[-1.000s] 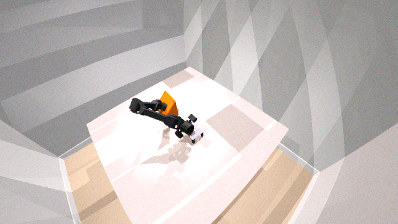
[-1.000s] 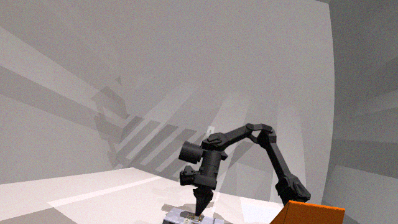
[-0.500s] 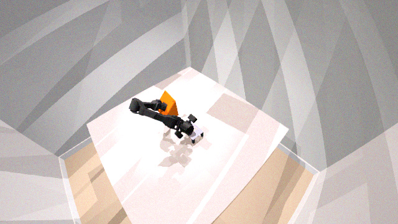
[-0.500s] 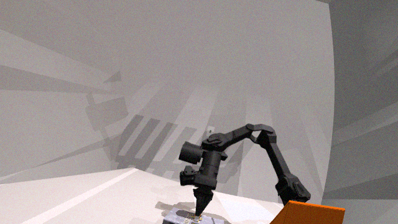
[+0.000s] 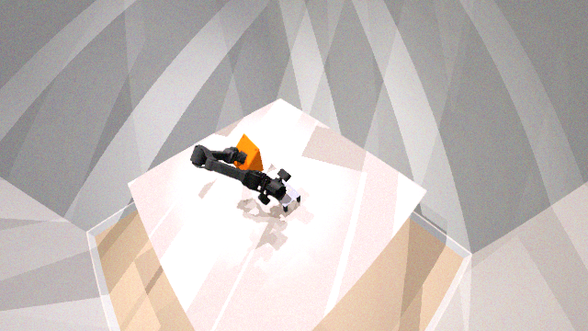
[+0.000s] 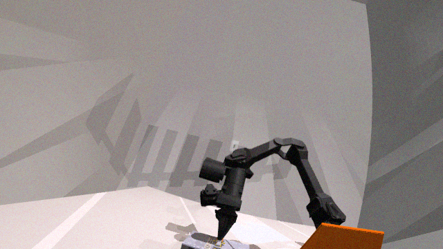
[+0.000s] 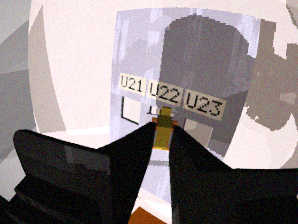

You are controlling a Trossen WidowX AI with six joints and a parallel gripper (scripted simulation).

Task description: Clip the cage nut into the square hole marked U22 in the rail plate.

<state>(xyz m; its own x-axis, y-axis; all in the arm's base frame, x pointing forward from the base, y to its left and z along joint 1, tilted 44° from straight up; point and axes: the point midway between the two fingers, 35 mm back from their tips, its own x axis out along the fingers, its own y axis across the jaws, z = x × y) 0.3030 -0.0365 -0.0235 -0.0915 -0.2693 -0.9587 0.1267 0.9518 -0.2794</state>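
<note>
The brass cage nut lies 1 cm below my gripper tip.
</note>
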